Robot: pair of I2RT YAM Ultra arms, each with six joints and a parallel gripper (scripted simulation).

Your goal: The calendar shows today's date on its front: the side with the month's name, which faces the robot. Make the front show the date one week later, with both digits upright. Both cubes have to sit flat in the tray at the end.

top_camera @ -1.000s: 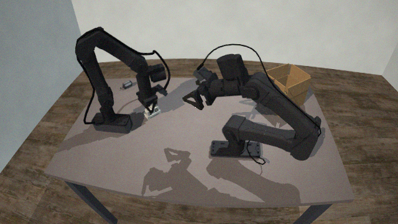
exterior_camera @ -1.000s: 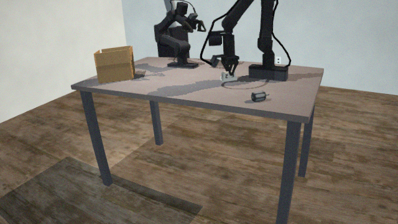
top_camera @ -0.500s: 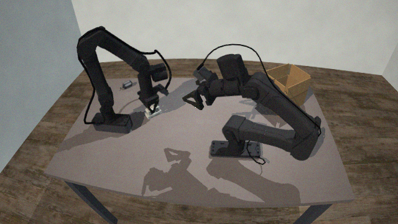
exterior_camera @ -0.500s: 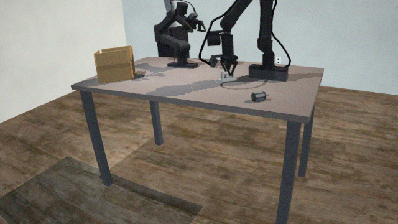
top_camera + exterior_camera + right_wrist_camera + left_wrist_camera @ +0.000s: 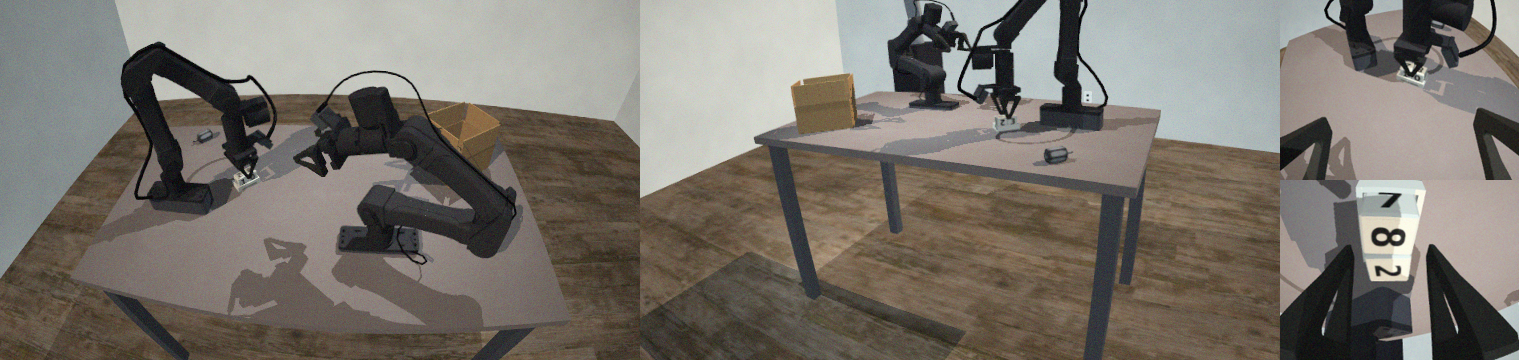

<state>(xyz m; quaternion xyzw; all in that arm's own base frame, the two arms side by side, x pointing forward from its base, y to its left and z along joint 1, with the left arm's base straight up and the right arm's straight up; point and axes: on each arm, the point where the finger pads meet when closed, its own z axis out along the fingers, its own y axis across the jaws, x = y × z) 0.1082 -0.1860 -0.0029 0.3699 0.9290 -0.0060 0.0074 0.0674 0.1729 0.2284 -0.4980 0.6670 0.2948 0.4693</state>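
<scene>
Right now my left hand is 4 cm above the white calendar tray. Round my left hand: cardboard box: 62 cm to the right, 23 cm ahead, 2 cm above.
</scene>
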